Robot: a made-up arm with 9 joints.
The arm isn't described. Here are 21 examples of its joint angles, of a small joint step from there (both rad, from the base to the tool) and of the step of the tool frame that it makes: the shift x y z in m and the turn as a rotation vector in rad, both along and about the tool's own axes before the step.
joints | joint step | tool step
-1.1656 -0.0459 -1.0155 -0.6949 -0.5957 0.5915 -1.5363 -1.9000 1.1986 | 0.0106 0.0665 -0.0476 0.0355 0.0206 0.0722 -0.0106 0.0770 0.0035 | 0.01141 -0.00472 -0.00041 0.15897 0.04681 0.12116
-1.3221 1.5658 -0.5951 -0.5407 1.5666 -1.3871 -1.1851 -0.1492 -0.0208 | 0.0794 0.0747 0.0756 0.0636 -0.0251 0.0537 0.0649 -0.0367 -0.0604 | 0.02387 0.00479 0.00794 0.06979 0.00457 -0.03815
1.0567 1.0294 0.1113 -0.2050 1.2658 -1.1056 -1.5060 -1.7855 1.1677 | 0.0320 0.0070 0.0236 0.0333 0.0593 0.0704 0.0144 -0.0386 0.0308 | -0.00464 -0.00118 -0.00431 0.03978 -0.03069 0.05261
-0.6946 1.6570 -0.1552 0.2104 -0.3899 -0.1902 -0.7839 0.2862 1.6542 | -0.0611 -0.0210 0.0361 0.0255 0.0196 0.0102 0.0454 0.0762 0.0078 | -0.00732 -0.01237 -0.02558 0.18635 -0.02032 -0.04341
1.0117 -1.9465 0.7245 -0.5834 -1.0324 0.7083 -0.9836 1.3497 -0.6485 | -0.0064 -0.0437 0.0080 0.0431 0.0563 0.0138 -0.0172 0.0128 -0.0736 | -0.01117 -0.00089 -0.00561 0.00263 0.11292 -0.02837
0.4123 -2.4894 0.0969 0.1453 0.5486 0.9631 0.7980 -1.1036 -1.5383 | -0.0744 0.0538 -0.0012 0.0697 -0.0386 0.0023 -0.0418 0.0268 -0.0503 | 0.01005 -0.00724 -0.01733 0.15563 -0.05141 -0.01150
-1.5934 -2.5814 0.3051 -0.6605 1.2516 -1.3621 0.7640 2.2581 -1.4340 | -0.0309 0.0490 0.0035 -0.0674 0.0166 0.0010 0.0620 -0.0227 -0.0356 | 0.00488 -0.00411 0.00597 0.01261 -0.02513 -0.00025
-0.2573 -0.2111 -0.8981 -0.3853 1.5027 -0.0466 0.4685 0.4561 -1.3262 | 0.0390 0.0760 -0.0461 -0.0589 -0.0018 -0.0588 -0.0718 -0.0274 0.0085 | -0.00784 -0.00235 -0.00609 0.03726 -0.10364 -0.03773
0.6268 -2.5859 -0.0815 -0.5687 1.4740 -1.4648 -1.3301 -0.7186 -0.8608 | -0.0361 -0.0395 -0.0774 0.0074 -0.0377 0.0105 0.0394 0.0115 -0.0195 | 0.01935 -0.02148 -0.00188 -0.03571 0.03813 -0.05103
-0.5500 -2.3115 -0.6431 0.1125 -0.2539 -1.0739 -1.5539 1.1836 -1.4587 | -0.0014 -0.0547 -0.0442 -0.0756 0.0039 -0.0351 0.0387 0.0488 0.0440 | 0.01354 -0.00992 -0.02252 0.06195 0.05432 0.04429
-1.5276 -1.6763 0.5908 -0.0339 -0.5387 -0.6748 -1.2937 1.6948 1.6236 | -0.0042 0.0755 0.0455 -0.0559 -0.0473 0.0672 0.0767 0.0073 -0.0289 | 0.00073 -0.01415 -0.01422 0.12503 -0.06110 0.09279
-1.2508 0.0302 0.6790 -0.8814 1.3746 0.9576 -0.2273 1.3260 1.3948 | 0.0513 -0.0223 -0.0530 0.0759 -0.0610 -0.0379 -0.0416 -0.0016 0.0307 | 0.00296 0.01889 -0.01086 -0.07073 0.12986 0.04471
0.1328 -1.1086 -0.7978 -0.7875 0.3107 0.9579 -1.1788 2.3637 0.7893 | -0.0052 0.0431 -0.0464 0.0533 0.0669 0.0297 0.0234 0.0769 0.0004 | 0.00129 0.00071 -0.02136 0.10693 -0.07347 0.07287
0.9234 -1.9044 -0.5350 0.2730 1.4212 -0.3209 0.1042 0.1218 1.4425 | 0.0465 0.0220 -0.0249 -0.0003 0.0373 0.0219 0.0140 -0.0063 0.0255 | -0.01338 -0.00509 -0.00590 -0.01361 -0.00910 -0.04704
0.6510 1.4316 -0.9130 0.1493 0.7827 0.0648 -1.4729 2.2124 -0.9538 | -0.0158 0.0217 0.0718 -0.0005 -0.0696 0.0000 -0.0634 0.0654 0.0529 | -0.04854 -0.00330 -0.00271 -0.00380 0.02644 -0.09333
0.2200 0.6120 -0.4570 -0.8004 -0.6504 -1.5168 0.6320 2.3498 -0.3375 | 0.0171 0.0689 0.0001 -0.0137 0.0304 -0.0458 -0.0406 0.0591 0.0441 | -0.00002 -0.01044 -0.00551 0.02310 0.04950 0.08013
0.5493 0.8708 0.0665 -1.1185 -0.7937 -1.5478 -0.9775 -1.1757 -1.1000 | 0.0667 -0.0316 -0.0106 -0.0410 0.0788 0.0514 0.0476 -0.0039 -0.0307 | 0.01119 0.01887 -0.01208 -0.00572 0.01262 0.01729
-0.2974 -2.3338 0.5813 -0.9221 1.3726 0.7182 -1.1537 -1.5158 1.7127 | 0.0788 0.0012 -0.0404 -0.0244 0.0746 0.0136 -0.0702 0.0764 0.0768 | -0.01539 0.00296 -0.01178 0.13162 0.02632 0.01765
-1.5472 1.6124 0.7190 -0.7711 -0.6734 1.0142 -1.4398 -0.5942 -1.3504 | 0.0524 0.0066 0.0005 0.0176 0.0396 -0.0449 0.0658 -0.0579 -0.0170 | -0.00984 -0.00942 0.00445 0.06967 0.05085 -0.05350
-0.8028 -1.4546 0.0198 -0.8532 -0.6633 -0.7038 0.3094 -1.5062 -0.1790 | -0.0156 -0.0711 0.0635 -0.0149 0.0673 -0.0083 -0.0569 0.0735 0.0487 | 0.01719 0.00961 -0.00064 0.05031 -0.06153 0.09315
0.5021 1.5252 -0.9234 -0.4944 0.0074 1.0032 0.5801 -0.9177 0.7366 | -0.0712 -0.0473 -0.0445 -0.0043 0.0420 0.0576 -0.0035 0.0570 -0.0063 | -0.00615 -0.01656 -0.00441 0.02346 0.03622 -0.09727
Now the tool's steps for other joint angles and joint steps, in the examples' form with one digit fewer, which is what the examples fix.
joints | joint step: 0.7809 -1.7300 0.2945 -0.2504 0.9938 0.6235 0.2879 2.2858 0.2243 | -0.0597 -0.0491 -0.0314 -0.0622 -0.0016 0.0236 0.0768 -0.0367 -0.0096
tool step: 0.0144 0.0076 -0.0098 -0.1242 -0.0368 0.0979
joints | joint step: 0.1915 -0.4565 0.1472 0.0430 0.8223 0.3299 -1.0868 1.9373 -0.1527 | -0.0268 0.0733 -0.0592 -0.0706 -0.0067 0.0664 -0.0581 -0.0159 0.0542
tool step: 0.0268 0.0010 -0.0228 0.1242 -0.0070 0.0997
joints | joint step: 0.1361 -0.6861 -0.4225 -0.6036 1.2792 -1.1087 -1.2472 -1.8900 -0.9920 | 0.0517 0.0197 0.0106 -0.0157 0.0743 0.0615 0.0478 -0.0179 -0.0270
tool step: -0.0163 -0.0191 0.0155 -0.1136 0.0350 -0.0354
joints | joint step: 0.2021 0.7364 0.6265 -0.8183 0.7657 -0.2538 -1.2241 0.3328 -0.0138 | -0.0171 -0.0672 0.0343 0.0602 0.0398 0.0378 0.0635 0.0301 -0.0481
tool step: -0.0041 0.0060 -0.0018 0.0191 0.0999 0.0523
